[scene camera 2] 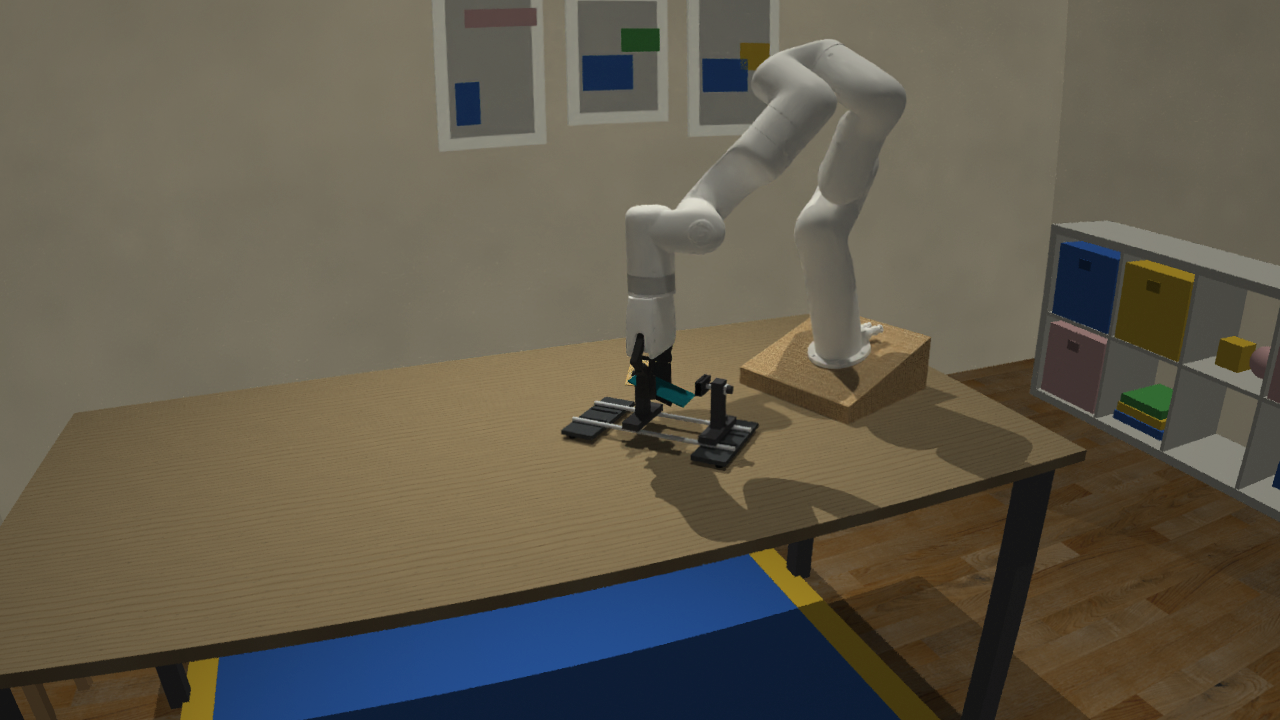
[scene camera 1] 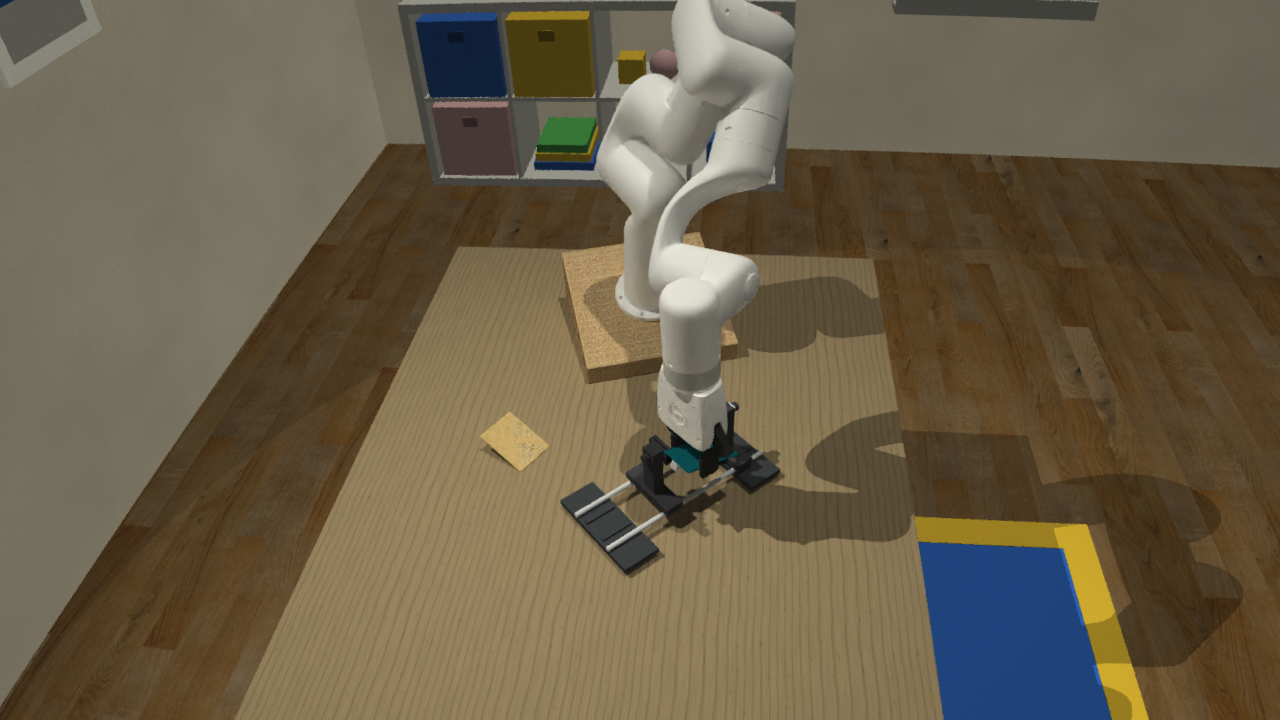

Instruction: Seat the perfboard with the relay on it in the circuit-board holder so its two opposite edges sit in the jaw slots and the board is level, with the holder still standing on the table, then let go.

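Seen in the pictures: gripper, between the fingertips: (scene camera 2: pixel 654 391) (scene camera 1: pixel 695 460); arm's base, origin of its link: (scene camera 2: pixel 839 351) (scene camera 1: pixel 649 294).
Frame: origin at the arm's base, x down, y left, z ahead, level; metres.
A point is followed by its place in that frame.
Note:
The teal perfboard (scene camera 1: pixel 684 459) {x -0.045, y 0.159, z 0.433 m} (scene camera 2: pixel 675 393) {x -0.028, y 0.192, z 0.386 m} is between the two uprights of the black circuit-board holder (scene camera 1: pixel 608 528) {x 0.057, y 0.059, z 0.498 m} (scene camera 2: pixel 713 454) {x 0.057, y 0.257, z 0.340 m}. My gripper (scene camera 1: pixel 702 454) {x -0.026, y 0.171, z 0.416 m} (scene camera 2: pixel 660 385) {x -0.026, y 0.171, z 0.416 m} points down and is shut on the perfboard, above the rails. In scene camera 2 the board looks tilted, its right end lower and a little short of the right-hand jaw. Its other end is behind the left-hand upright, so its fit in that slot is hidden. The relay is hidden or too small to tell. The holder stands on the table with both end feet down.
A thin yellow square piece (scene camera 1: pixel 513 440) {x 0.055, y -0.141, z 0.360 m} lies on the table (scene camera 1: pixel 429 573) {x 0.073, y -0.175, z 0.624 m} (scene camera 2: pixel 358 501) {x 0.073, y 0.259, z 0.904 m}, left of the holder in scene camera 1. The arm's wooden base block (scene camera 1: pixel 608 349) {x 0.029, y -0.042, z 0.136 m} (scene camera 2: pixel 787 389) {x 0.049, y 0.046, z 0.127 m} is behind the holder. A shelf unit (scene camera 2: pixel 1042 308) stands beyond the table.

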